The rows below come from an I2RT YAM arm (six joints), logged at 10 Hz.
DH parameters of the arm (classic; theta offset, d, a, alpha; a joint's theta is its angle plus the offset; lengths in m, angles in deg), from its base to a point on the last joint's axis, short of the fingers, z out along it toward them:
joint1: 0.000 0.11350 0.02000 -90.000
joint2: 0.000 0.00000 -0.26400 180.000
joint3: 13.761 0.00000 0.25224 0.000
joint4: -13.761 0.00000 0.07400 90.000
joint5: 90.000 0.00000 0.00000 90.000
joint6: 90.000 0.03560 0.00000 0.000
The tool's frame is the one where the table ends.
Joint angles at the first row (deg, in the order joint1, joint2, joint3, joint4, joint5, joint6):
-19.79 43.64 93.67 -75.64 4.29 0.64
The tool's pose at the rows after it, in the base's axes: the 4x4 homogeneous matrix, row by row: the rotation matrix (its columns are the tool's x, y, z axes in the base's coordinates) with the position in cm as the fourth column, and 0 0 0 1 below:
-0.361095 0.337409 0.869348 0.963; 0.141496 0.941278 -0.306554 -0.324; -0.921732 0.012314 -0.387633 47.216; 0 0 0 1
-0.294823 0.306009 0.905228 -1.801; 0.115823 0.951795 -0.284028 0.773; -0.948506 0.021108 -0.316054 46.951; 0 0 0 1
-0.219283 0.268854 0.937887 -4.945; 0.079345 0.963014 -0.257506 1.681; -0.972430 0.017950 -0.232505 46.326; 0 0 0 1
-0.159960 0.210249 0.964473 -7.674; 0.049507 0.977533 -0.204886 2.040; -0.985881 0.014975 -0.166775 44.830; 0 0 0 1
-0.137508 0.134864 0.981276 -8.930; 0.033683 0.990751 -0.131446 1.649; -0.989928 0.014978 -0.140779 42.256; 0 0 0 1
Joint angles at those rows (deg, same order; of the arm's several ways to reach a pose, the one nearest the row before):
-19.80 39.22 93.67 -77.25 -0.34 0.62
-19.55 34.50 93.67 -77.60 -2.02 0.60
-17.41 29.10 93.47 -77.82 -2.00 0.58
-14.00 23.05 91.20 -77.76 -1.98 0.54
-9.67 16.40 84.90 -76.60 -2.02 0.58

